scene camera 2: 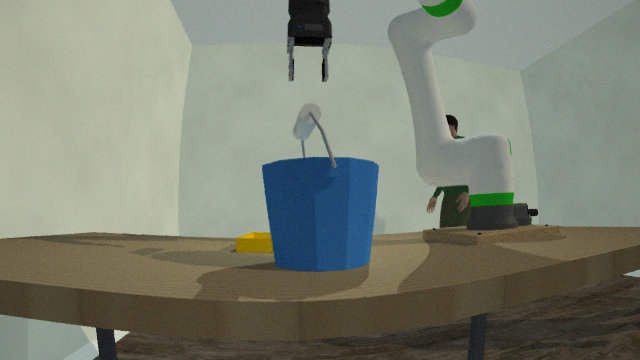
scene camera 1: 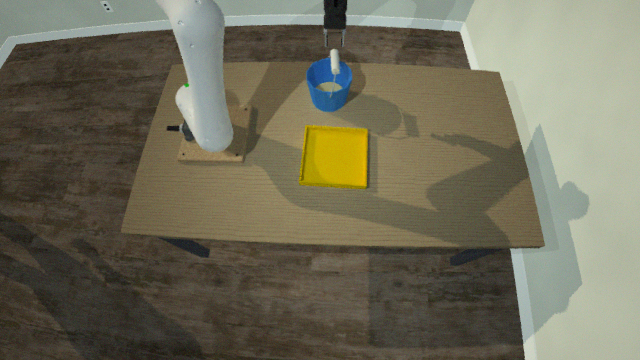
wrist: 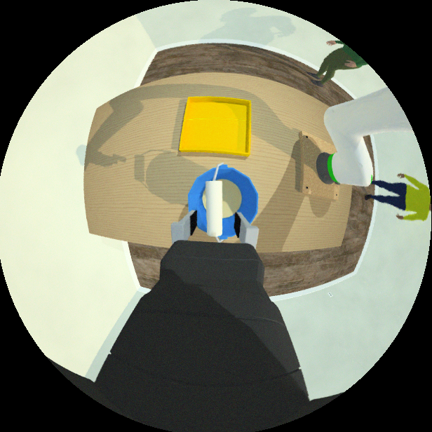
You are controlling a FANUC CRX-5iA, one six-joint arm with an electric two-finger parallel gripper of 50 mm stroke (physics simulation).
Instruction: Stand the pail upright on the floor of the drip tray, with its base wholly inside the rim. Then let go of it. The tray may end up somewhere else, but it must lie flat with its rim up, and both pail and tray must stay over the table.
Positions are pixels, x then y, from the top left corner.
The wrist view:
my gripper: 215,218
yellow drip tray: 216,124
